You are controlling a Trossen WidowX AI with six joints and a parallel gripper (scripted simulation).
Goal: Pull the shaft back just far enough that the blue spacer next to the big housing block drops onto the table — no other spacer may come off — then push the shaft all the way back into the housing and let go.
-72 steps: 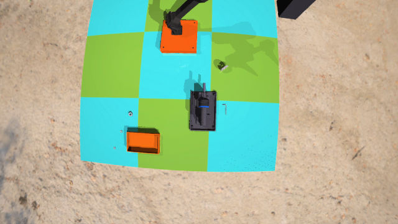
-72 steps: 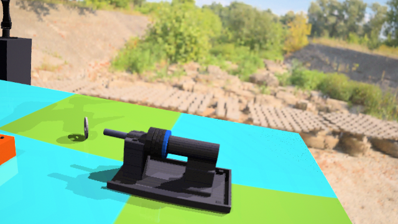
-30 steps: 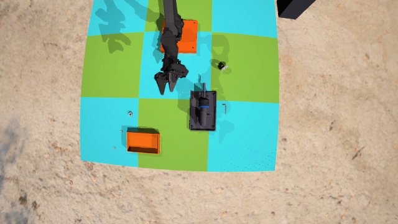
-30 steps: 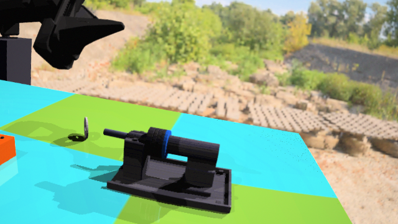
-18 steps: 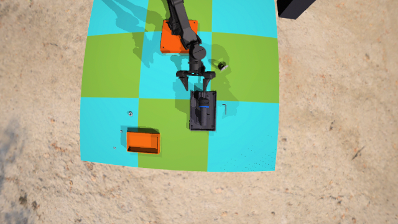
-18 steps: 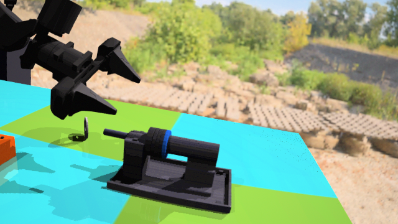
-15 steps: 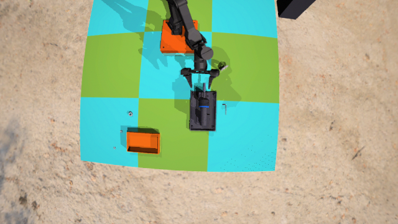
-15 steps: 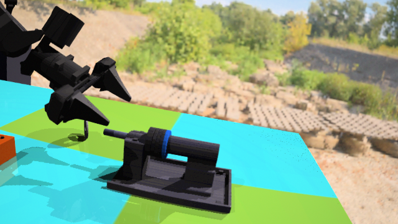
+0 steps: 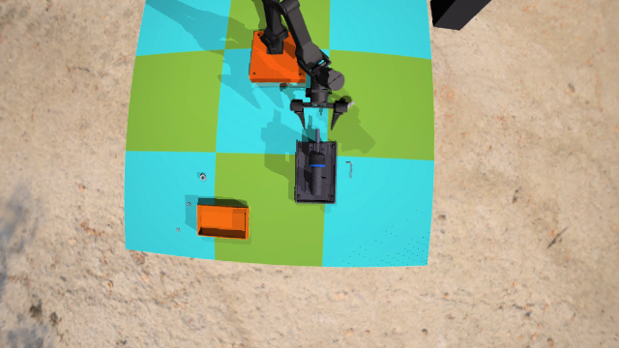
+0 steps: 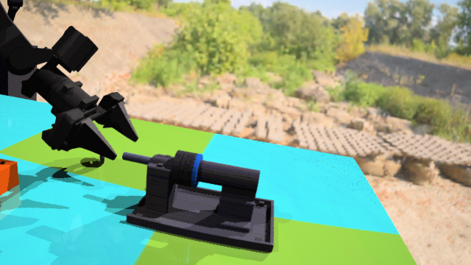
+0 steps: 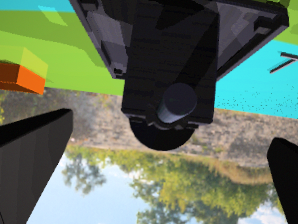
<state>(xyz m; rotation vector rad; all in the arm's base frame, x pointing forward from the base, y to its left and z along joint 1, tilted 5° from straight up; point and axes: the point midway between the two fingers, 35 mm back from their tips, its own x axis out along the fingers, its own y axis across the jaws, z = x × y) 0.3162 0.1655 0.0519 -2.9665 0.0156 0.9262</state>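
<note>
Right now my gripper tip is 100 mm short of the shaft and 10 mm above it. Also, from my gripper tip: blue spacer 120 mm ahead, 10 mm below; black spacer 110 mm ahead, 10 mm below; nut 170 mm ahead, 440 mm to the right, 90 mm below.
</note>
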